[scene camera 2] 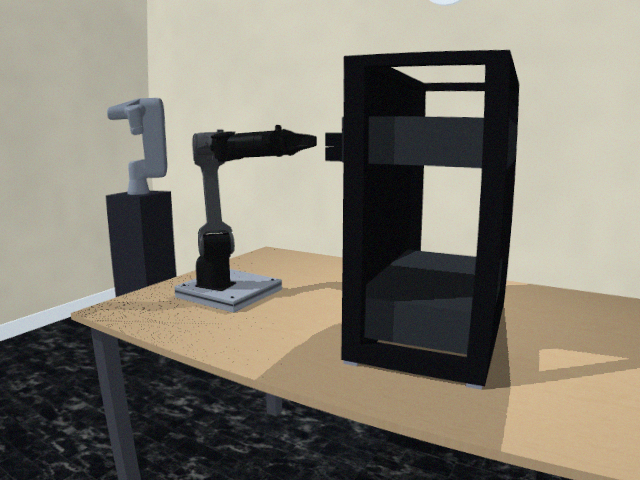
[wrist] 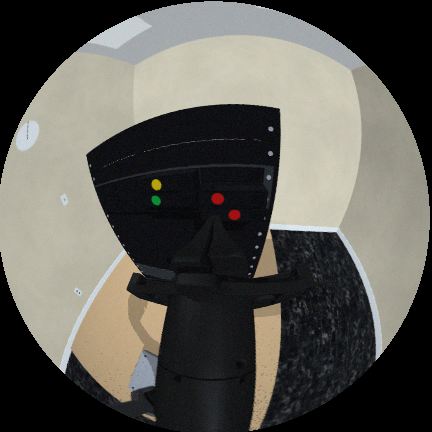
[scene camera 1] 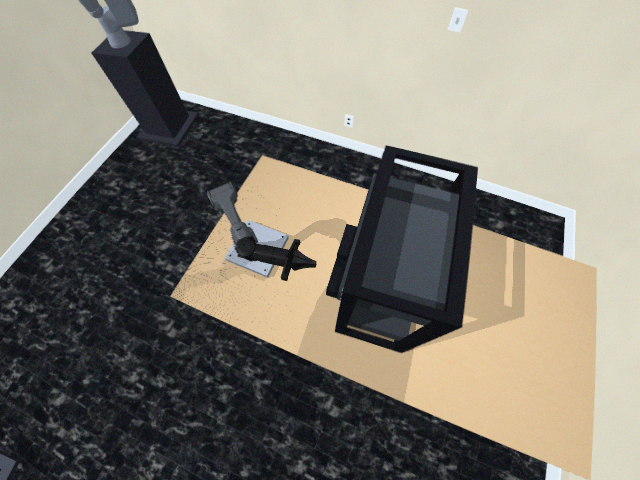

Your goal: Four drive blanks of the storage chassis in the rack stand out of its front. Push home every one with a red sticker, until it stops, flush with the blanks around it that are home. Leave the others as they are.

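In the wrist view the front of the storage chassis shows four stickers on standing-out drive blanks. One blank has a red sticker point(wrist: 217, 199), and another has a red sticker point(wrist: 234, 215) lower and a little to the right. To the left are a blank with a yellow sticker point(wrist: 156, 184) and, below it, one with a green sticker point(wrist: 156, 200). Standing-out blanks point(scene camera 1: 338, 273) point(scene camera 2: 333, 139) show dark at the rack's front. My gripper point(scene camera 1: 314, 264) point(scene camera 2: 315, 140) point(wrist: 215, 221) is shut and empty, a short gap in front of the blanks. The blanks' edges are hard to make out.
The black rack point(scene camera 1: 356, 227) point(scene camera 2: 354, 206) stands on the wooden table point(scene camera 1: 542, 361) point(scene camera 2: 310, 392). Its posts frame the chassis. Another grey arm point(scene camera 1: 119, 36) point(scene camera 2: 155, 139) stands on a dark pedestal point(scene camera 1: 139, 85) point(scene camera 2: 139, 237) beyond the table.
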